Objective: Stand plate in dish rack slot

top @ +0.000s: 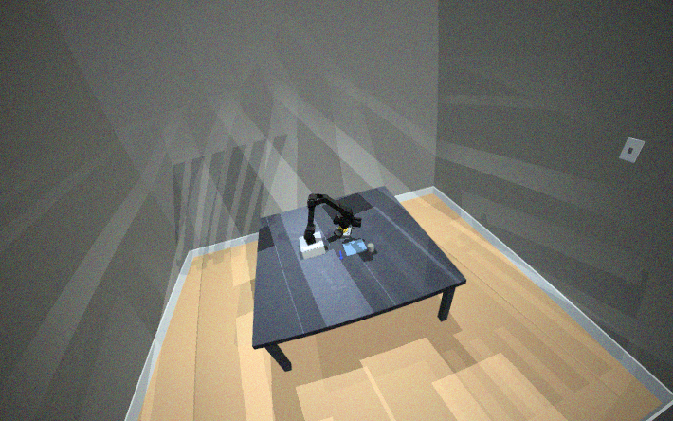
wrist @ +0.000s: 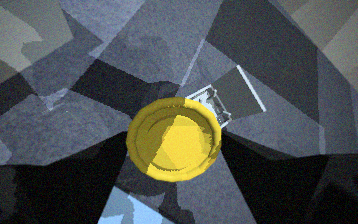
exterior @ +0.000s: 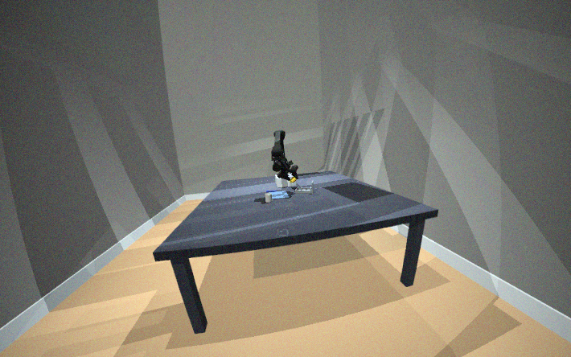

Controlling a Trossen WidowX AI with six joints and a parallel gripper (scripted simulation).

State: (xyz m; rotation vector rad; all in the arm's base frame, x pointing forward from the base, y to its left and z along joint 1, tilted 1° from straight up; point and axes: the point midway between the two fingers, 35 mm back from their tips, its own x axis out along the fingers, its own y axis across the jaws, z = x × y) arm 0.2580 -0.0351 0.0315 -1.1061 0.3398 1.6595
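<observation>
Now: gripper tip 7 cm above the dish rack, 6 cm to the right of it and 4 cm short of it. The rest, counted from my gripper tip: blue spoon 16 cm to the right, 10 cm behind, 9 cm below; then yellow plate 1 cm to the right; then mat 14 cm to the right, 9 cm below, 2 cm ahead.
</observation>
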